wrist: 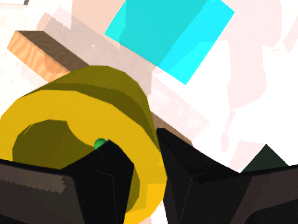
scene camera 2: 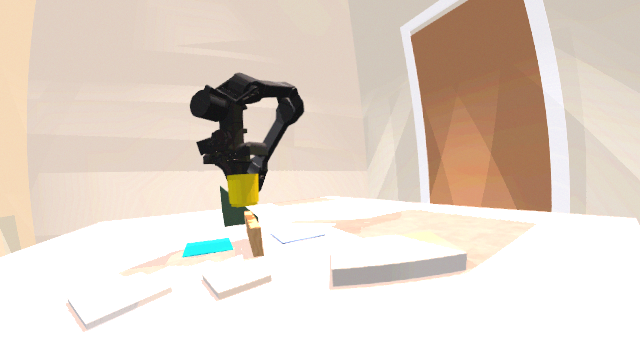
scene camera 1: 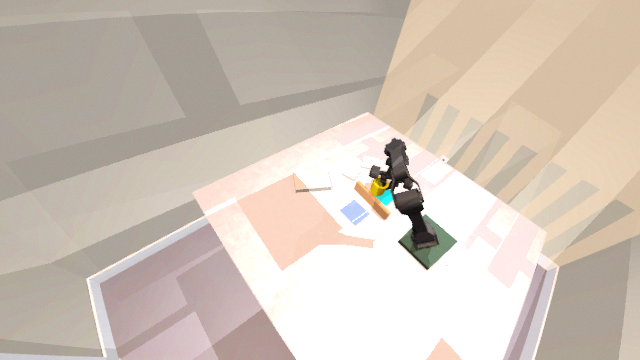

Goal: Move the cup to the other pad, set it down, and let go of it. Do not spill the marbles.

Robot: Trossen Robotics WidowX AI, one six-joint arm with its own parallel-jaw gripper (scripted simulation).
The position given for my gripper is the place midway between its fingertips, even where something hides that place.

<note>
In view: my gripper point(scene camera 2: 235, 191), a yellow cup point(scene camera 2: 243, 188) and a wooden bar point(wrist: 46, 56).
The yellow cup also shows in the wrist view point(wrist: 56, 124). My gripper is seen too in the wrist view point(wrist: 145, 136).
</note>
